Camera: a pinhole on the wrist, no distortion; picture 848 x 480 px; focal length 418.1 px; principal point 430.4 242.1 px. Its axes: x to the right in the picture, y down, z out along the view. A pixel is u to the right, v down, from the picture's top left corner.
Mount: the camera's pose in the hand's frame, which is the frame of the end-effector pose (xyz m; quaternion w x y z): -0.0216 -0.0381 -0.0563 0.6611 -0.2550 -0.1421 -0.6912
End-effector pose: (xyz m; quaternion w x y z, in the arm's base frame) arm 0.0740 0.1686 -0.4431 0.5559 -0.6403 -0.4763 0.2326
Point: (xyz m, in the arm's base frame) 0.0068 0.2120 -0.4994
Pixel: 485.0 215.7
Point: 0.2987 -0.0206 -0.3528
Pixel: behind the camera
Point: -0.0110 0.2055 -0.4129
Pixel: 773.2 262.9
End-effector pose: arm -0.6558 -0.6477 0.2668 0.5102 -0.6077 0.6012 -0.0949
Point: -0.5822 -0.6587 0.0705
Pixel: 420.9 415.8
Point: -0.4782 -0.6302 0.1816
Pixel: 701.2 368.2
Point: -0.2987 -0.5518 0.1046
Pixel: 752.2 307.2
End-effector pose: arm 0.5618 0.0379 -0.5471 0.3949 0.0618 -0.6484 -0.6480
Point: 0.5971 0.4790 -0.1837
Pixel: 332.8 95.4
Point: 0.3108 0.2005 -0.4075
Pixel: 576.1 354.9
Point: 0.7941 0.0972 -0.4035
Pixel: outside the picture
